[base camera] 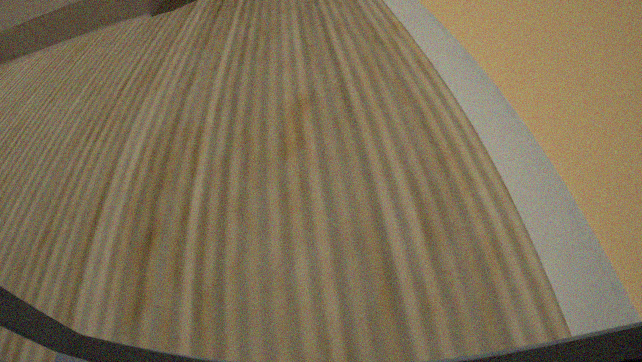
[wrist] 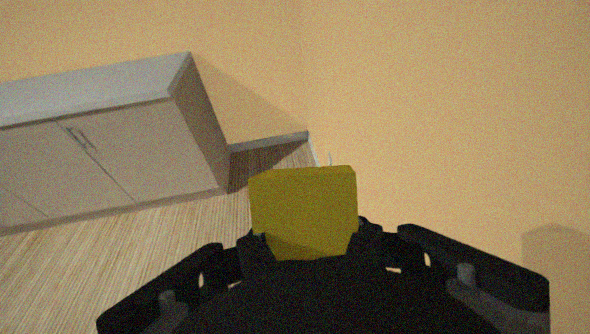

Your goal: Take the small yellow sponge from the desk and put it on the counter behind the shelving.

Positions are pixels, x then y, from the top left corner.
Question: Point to a small yellow sponge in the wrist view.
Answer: At 308,213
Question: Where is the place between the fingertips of my gripper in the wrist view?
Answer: At 308,227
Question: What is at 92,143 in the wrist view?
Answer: A grey-topped counter.
